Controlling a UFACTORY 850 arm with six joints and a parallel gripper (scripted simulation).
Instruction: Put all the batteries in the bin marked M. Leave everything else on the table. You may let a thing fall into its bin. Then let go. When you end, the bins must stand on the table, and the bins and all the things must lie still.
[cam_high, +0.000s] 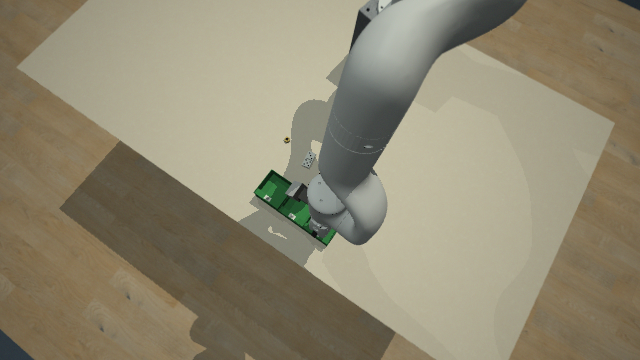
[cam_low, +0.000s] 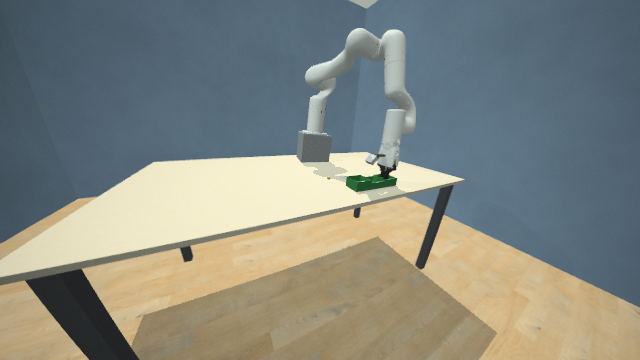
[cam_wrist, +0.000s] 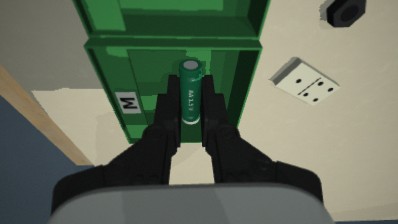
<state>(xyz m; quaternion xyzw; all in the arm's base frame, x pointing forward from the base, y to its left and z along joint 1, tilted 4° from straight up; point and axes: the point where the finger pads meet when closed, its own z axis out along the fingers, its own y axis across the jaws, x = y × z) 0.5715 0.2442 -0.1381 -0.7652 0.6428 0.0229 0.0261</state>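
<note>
Now: the row of green bins 80 mm to the right of my hand, 20 mm below it and 20 mm ahead of it. The rest, counted from my hand: white die: 100 mm behind, 40 mm below, 10 mm to the right; then green AA battery: 20 mm below; then small black piece: 80 mm behind, 60 mm to the right, 40 mm below.
</note>
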